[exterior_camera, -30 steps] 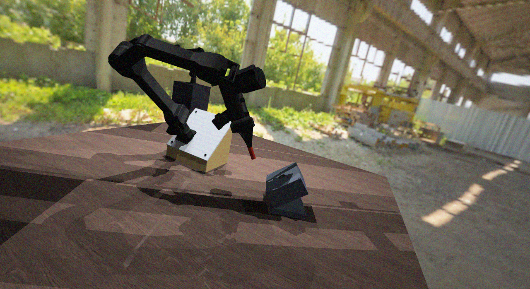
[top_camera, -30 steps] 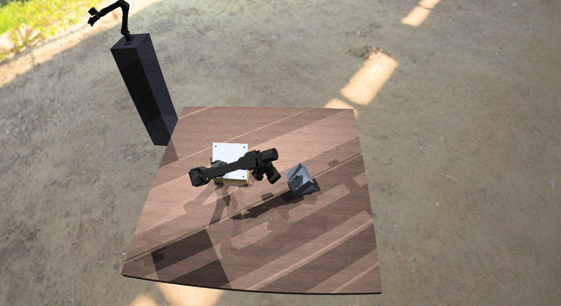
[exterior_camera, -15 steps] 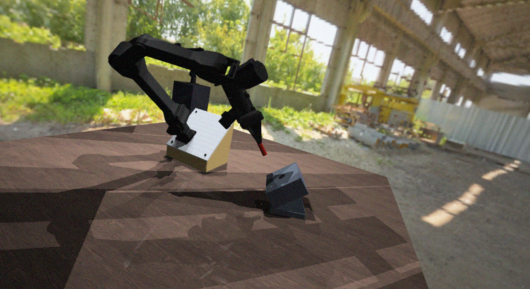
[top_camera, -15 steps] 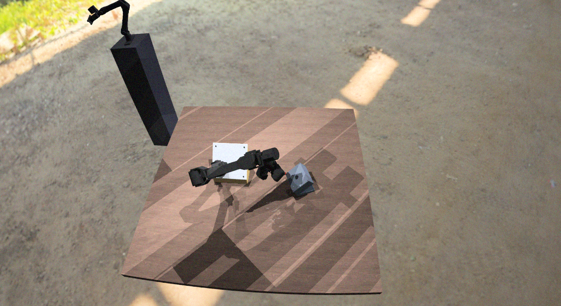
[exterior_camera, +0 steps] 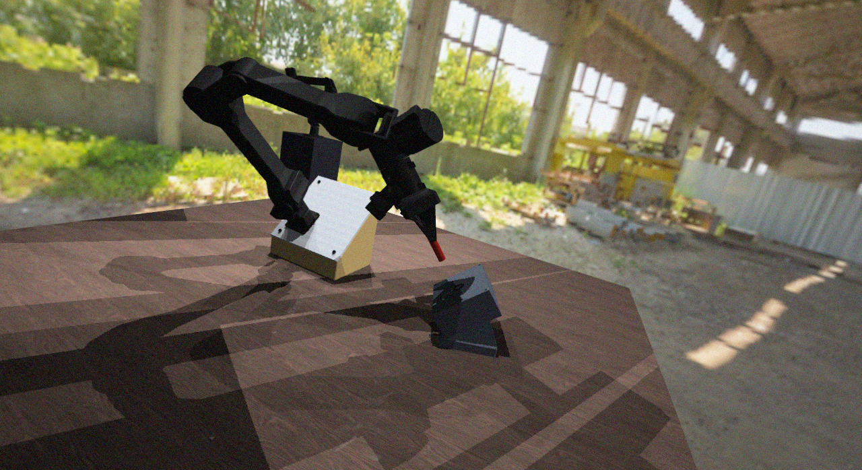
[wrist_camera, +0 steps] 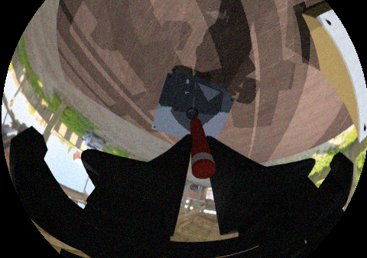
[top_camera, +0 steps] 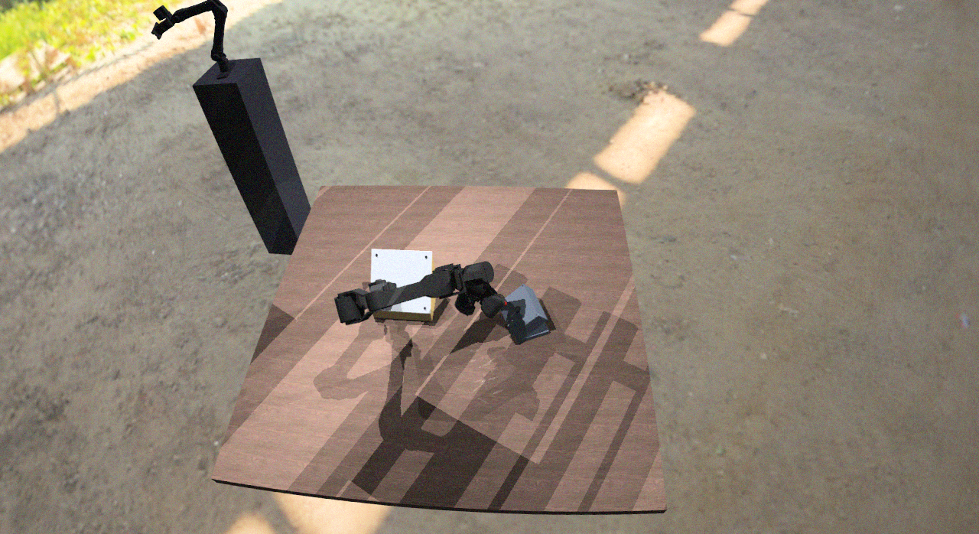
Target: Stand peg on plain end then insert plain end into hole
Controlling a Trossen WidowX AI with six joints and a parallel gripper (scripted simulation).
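My gripper tip is now 80 mm short of the grey sloped panel, 30 mm to the right of it and 100 mm above it. The rest, counted from my gripper tip: red peg (10 mm behind, 10 mm above).
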